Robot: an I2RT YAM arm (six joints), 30 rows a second.
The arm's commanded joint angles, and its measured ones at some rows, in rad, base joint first. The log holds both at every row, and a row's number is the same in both.
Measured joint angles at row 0:
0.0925 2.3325 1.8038 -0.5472 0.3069 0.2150
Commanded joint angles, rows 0 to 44:
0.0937 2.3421 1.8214 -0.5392 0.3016 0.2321
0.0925 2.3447 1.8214 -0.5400 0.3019 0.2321
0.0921 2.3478 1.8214 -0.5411 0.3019 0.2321
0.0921 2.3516 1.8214 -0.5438 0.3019 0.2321
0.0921 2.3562 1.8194 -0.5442 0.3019 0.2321
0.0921 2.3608 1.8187 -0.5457 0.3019 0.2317
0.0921 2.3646 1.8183 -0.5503 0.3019 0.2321
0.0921 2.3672 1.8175 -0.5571 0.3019 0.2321
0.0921 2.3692 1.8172 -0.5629 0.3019 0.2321
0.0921 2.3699 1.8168 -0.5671 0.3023 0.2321
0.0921 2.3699 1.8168 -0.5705 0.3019 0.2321
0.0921 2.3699 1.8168 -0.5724 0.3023 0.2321
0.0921 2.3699 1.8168 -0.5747 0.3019 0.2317
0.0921 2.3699 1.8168 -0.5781 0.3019 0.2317
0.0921 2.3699 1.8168 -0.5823 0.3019 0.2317
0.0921 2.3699 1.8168 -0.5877 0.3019 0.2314
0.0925 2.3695 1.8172 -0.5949 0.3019 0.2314
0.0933 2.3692 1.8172 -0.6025 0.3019 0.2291
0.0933 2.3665 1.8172 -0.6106 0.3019 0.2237
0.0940 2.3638 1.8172 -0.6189 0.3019 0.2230
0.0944 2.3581 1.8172 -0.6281 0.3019 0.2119
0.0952 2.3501 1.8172 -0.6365 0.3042 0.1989
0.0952 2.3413 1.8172 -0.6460 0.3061 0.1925
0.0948 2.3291 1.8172 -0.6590 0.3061 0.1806
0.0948 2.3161 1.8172 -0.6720 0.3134 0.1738
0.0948 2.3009 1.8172 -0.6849 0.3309 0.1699
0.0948 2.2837 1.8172 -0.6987 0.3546 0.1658
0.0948 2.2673 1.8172 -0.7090 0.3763 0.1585
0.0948 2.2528 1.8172 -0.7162 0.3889 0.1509
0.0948 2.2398 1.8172 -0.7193 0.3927 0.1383
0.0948 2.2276 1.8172 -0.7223 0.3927 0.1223
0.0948 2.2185 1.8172 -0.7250 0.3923 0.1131
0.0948 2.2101 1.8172 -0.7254 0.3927 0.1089
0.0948 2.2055 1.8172 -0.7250 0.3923 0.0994
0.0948 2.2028 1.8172 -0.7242 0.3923 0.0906
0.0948 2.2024 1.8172 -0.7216 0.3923 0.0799
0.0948 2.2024 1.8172 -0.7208 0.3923 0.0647
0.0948 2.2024 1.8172 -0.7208 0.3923 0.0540
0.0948 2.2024 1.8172 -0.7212 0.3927 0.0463
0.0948 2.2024 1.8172 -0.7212 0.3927 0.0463
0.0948 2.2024 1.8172 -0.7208 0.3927 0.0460
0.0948 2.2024 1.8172 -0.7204 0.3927 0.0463
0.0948 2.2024 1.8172 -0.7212 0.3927 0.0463
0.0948 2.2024 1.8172 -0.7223 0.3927 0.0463
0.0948 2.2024 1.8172 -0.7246 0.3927 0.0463
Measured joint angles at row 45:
0.0925 2.2120 1.8130 -0.7189 0.3832 0.0647
